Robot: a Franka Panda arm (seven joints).
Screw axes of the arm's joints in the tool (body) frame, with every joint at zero. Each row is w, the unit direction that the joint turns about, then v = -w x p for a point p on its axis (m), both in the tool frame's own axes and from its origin. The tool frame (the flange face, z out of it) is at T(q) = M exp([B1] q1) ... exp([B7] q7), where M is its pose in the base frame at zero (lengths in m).
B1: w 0 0 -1 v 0 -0.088 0
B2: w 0 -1 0 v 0.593 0 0.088
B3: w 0 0 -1 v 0 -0.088 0
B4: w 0 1 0 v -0.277 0 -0.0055
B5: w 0 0 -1 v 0 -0.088 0
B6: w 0 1 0 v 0.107 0 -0.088
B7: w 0 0 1 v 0 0 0
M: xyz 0.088 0 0.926 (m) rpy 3.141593 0 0 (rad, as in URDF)
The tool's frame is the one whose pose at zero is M.
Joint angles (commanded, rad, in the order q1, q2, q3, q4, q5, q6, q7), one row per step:
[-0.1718 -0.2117 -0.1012 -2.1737 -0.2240 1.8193 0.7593]
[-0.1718 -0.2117 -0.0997 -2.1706 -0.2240 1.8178 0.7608]
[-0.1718 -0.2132 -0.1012 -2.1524 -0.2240 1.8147 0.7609]
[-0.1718 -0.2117 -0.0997 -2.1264 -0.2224 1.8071 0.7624]
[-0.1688 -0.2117 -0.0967 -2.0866 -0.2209 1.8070 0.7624]
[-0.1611 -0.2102 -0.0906 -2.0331 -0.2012 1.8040 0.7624]
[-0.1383 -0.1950 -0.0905 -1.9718 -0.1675 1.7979 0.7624]
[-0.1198 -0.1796 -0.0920 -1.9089 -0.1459 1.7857 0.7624]
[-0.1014 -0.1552 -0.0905 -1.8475 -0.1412 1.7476 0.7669]
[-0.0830 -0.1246 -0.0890 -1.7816 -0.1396 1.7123 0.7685]
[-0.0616 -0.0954 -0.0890 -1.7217 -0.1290 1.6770 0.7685]
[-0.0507 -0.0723 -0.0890 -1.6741 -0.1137 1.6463 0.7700]
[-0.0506 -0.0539 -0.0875 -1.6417 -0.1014 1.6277 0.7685]
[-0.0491 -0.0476 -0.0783 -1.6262 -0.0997 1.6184 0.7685]
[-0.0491 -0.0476 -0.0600 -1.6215 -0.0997 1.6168 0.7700]
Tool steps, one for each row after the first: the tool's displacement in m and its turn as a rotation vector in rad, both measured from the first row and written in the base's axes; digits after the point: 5 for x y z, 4 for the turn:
[0.00059 0.00053 0.00134 -0.0011 -0.0017 -0.0003]
[0.00292 -0.00116 0.01019 -0.0054 -0.0178 -0.0029]
[0.00674 -0.00173 0.02099 -0.0097 -0.0346 -0.0054]
[0.01357 -0.00078 0.03967 -0.0193 -0.0732 -0.0008]
[0.02274 0.00511 0.06391 -0.0147 -0.1251 0.0052]
[0.03554 0.01625 0.08489 0.0069 -0.1715 0.0166]
[0.04584 0.02421 0.10624 0.0191 -0.2104 0.0261]
[0.05479 0.03287 0.12001 0.0217 -0.2106 0.0349]
[0.06522 0.04156 0.13277 0.0212 -0.2107 0.0479]
[0.07463 0.05253 0.14290 0.0311 -0.2078 0.0626]
[0.08093 0.05910 0.15045 0.0456 -0.2044 0.0660]
[0.08560 0.06080 0.15422 0.0567 -0.2016 0.0655]
[0.08779 0.06672 0.15737 0.0584 -0.2015 0.0751]
[0.08911 0.07682 0.15950 0.0587 -0.2042 0.0919]

